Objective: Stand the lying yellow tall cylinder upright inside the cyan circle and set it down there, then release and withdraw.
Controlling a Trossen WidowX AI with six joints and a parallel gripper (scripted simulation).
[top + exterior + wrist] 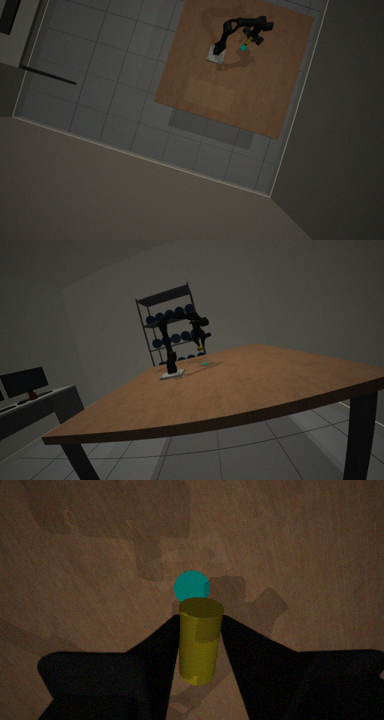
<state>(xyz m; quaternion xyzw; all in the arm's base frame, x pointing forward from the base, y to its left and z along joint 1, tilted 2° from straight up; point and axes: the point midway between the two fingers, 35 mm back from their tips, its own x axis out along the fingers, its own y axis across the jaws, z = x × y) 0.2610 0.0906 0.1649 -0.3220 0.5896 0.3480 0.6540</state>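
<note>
Now: gripper tip 140 mm above the cyan circle and 10 mm past it. Round my gripper tip: yellow tall cylinder: 20 mm to the right, 10 mm behind.
</note>
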